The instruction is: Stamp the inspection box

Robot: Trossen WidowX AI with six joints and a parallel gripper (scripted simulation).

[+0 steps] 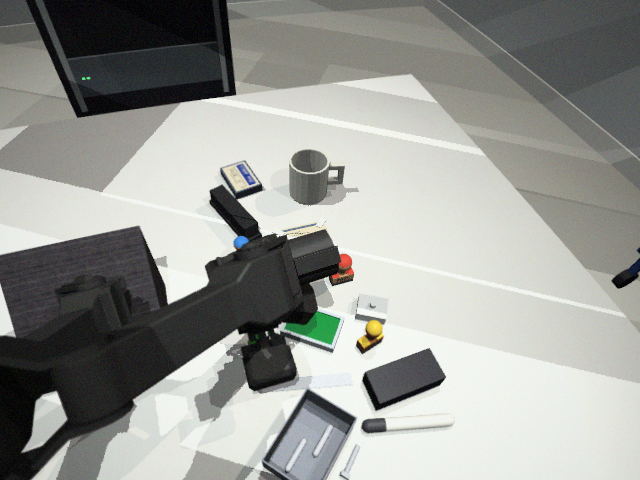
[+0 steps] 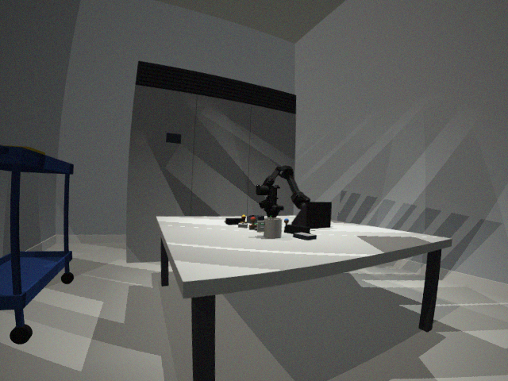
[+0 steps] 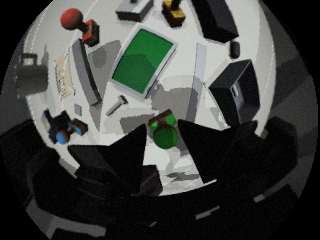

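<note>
Now: gripper tip 10 mm above the green-knobbed stamp. The rest, counted from my gripper tip: tray (150 mm to the right, 40 mm ahead, 20 mm below); grey bar (120 mm to the left, 100 mm ahead, 20 mm below); green ink pad (90 mm ahead, 20 mm to the left, 20 mm below).
</note>
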